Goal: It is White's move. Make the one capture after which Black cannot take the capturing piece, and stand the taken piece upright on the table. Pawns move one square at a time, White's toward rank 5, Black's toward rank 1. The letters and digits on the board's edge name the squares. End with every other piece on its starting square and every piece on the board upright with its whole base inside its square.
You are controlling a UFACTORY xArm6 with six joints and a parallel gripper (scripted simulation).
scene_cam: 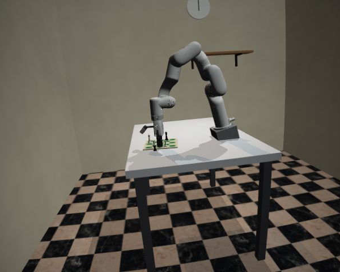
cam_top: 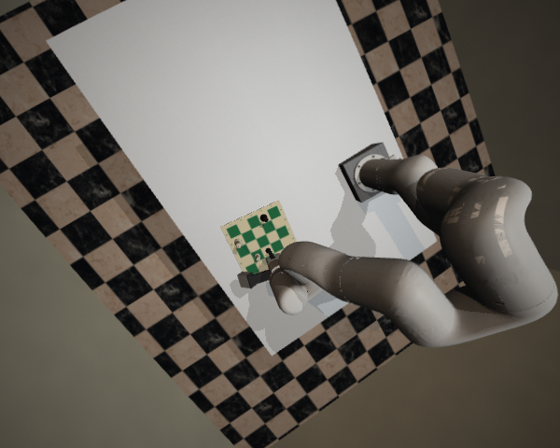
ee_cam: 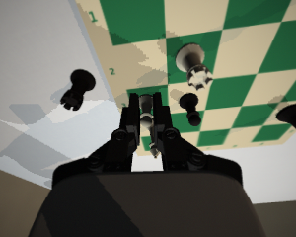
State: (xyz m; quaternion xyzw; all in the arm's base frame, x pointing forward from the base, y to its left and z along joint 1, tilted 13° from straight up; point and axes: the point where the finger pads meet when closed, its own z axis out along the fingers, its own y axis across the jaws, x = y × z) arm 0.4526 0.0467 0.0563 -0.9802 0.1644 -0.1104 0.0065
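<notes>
My gripper is now 40 mm to the left of the black pawn, 10 mm past it and 10 mm above it. The rest, counted from my hand: white piece: 130 mm to the right, 50 mm ahead, 10 mm above; then green-and-cream chessboard: 80 mm to the right, 30 mm below, 20 mm behind; then white pawn: 10 mm below.
</notes>
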